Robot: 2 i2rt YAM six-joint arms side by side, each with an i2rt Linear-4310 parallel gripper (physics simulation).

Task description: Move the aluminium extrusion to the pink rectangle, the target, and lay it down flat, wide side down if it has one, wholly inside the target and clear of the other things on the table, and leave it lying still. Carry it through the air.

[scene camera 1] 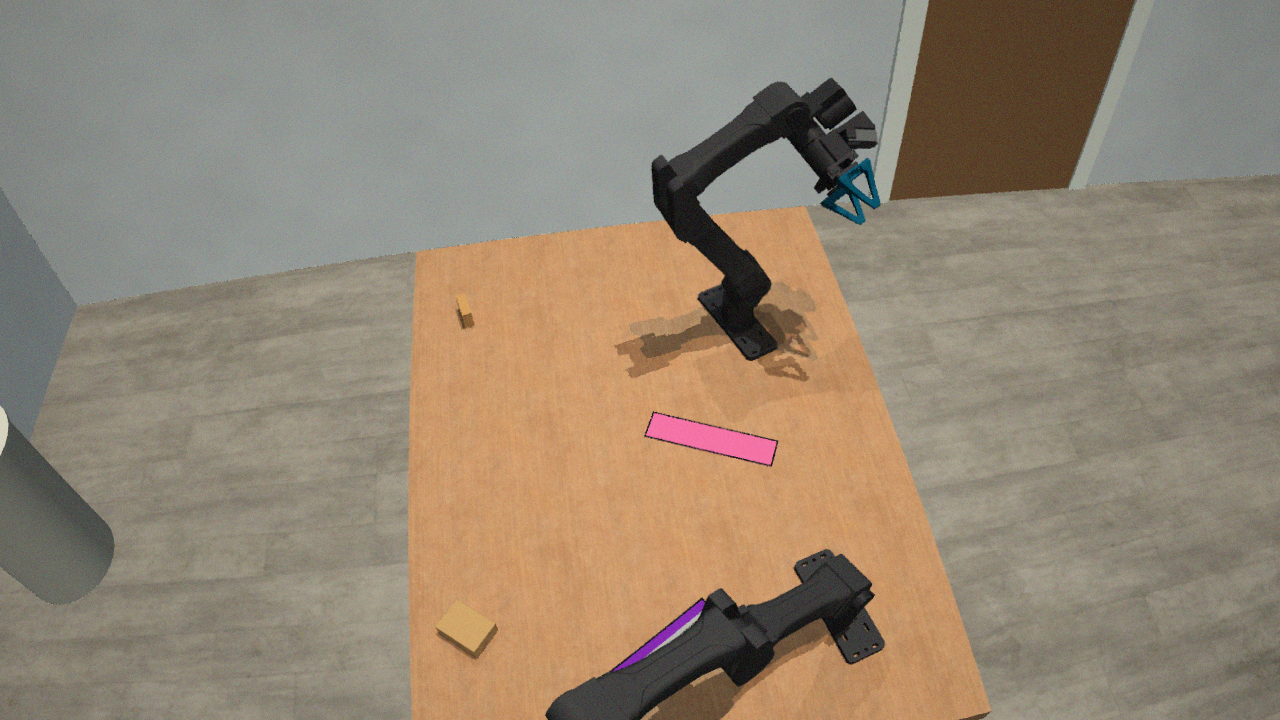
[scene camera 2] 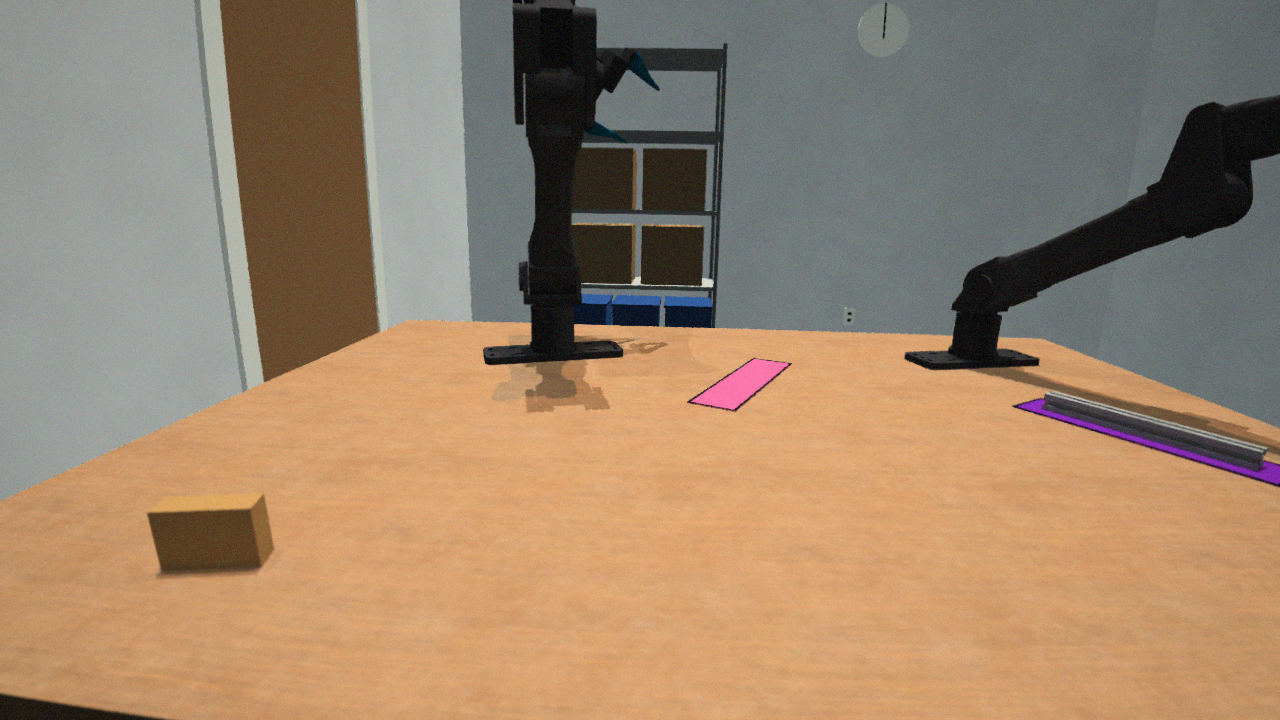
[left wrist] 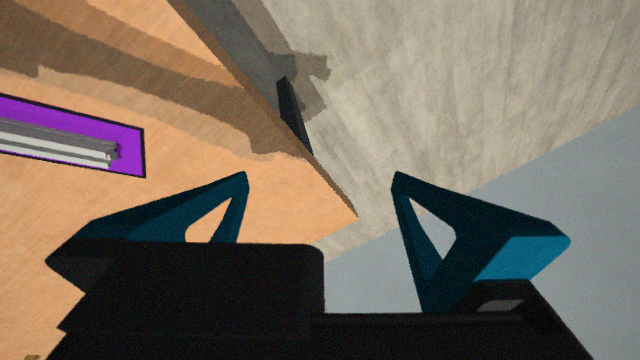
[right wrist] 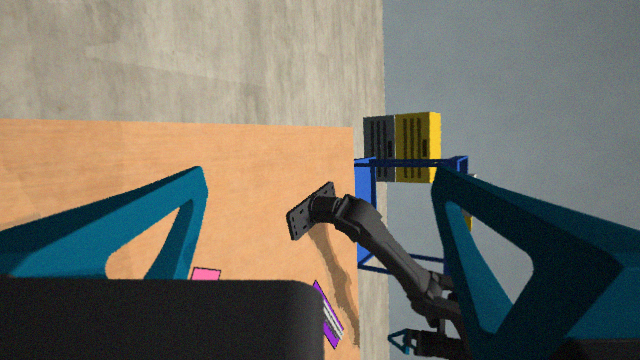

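Seen in the pictures: left gripper, fingertip midpoint: [left wrist: 320,179] [right wrist: 395,338]; right gripper, fingertip midpoint: [scene camera 1: 870,215] [scene camera 2: 641,115] [right wrist: 319,179]; left arm's base, link origin: [scene camera 1: 838,606] [scene camera 2: 971,361] [right wrist: 312,208]; right arm's base, link origin: [scene camera 1: 736,322] [scene camera 2: 553,355].
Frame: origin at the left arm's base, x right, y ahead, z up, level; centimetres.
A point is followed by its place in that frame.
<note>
The aluminium extrusion [scene camera 2: 1154,431] @(x 3.9, y 31.6, z 1.0 cm) [left wrist: 55,146] @(x 1.3, y 36.3, z 2.0 cm) [right wrist: 332,318] @(x 3.4, y 30.8, z 1.8 cm) lies flat on a purple rectangle [scene camera 1: 657,637] @(x 7.3, y 29.0, z 0.1 cm) [scene camera 2: 1031,406] @(x 8.5, y 20.2, z 0.1 cm) [left wrist: 131,150] @(x 0.1, y 40.9, z 0.1 cm); in scene camera 1 my left arm hides most of it. The pink target [scene camera 1: 711,438] @(x 38.8, y 5.0, z 0.1 cm) [scene camera 2: 741,385] @(x 40.2, y 7.0, z 0.1 cm) [right wrist: 206,274] @(x 31.9, y -3.4, z 0.1 cm) lies bare between the two arm bases. My left gripper [left wrist: 320,179] @(x -14.0, y 51.6, z 11.1 cm) is open and empty, in the air beyond the extrusion, near the table's edge. My right gripper [scene camera 1: 870,214] @(x 46.8, y -27.1, z 36.3 cm) [scene camera 2: 641,114] @(x 46.8, y -27.1, z 36.3 cm) is open and empty, raised high past the table's edge, away from both rectangles.
A tan block [scene camera 1: 465,626] @(x 19.2, y 57.0, z 3.0 cm) lies at the lower left of the table in scene camera 1. A smaller-looking tan block [scene camera 1: 464,310] @(x 84.4, y 38.5, z 4.0 cm) [scene camera 2: 210,537] @(x 85.8, y 39.3, z 2.2 cm) stands at its upper left. A shelf rack [scene camera 2: 721,179] and a blue frame [right wrist: 365,200] stand beyond the table.
</note>
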